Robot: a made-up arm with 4 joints.
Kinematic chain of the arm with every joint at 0, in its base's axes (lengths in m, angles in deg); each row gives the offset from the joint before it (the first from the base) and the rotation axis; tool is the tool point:
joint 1: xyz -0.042 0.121 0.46 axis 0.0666 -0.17 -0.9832
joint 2: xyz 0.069 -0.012 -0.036 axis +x
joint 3: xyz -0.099 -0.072 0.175 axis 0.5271 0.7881 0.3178
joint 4: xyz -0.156 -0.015 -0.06 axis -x
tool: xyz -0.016 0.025 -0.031
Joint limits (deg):
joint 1: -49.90..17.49
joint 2: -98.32..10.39
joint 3: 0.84..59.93
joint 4: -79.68..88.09
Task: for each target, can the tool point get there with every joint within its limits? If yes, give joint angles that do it. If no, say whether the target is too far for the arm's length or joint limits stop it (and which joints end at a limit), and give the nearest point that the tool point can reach.
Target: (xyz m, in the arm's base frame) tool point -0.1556 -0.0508 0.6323
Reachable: yes | joints -36.41 -1.37 23.17 -62.70
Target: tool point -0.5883 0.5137 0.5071
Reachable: no: too far | nearest point -0.3007 0.3103 0.5087 | short by 0.352 m
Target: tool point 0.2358 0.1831 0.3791
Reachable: no: joint limits stop it (at a limit: joint 1, joint 2, joint 3) | nearest point -0.0659 -0.1177 0.5176 | short by 0.448 m
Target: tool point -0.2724 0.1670 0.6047
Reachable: yes | joints -10.73 -53.41 35.99 -9.18
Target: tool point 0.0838 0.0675 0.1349
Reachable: no: joint limits stop it (at a limit: joint 1, joint 2, joint 3) | nearest point -0.0793 -0.1073 0.5132 | short by 0.448 m
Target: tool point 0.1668 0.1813 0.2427
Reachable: no: joint limits stop it (at a limit: joint 1, joint 2, joint 3) | nearest point -0.2007 0.2924 0.4472 | short by 0.435 m
